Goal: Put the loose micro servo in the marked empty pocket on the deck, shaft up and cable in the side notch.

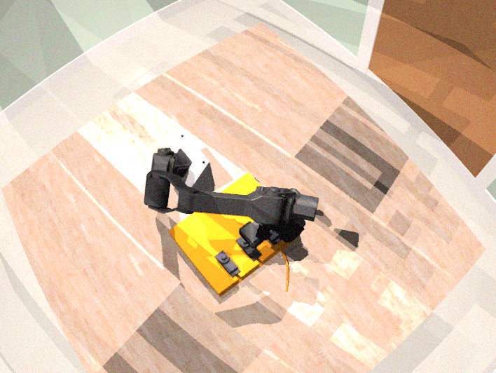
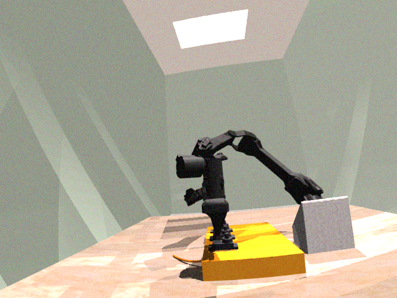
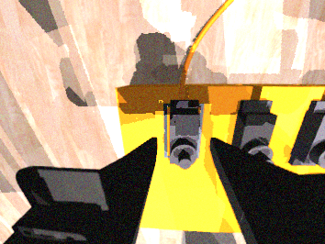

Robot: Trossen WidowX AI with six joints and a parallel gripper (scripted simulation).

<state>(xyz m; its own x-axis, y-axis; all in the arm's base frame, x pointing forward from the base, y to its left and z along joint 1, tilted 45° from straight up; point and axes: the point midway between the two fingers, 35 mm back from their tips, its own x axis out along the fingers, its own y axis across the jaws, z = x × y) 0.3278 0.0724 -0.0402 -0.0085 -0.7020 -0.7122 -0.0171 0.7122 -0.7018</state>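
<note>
My gripper tip is now 120 mm past the yellow deck, 80 mm to the left of it and 70 mm above it.
</note>
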